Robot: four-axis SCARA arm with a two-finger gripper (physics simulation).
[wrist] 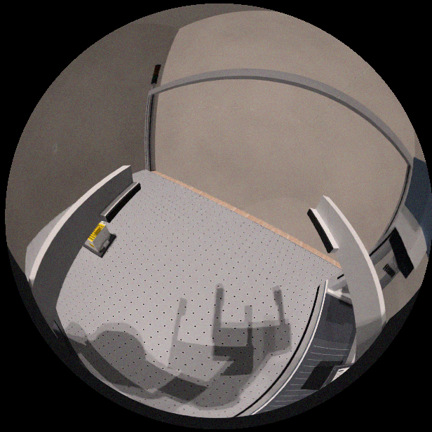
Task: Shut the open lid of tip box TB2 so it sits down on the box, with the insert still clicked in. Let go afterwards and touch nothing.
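My gripper is open, with one finger at the left and one at the right of the wrist view, far apart and with no object between their pads. A small light box with a yellow, dotted top sits on a dark base at the left, partly hidden behind the left finger. I cannot read a label on it, so I cannot tell whether it is TB2. An open lid does not show clearly in this view.
A perforated grey table top carries the arm's shadow. A wooden strip runs along its far edge. A grey rail frame arches beyond. A dark lined panel lies at the lower right, and a dark block stands past the right finger.
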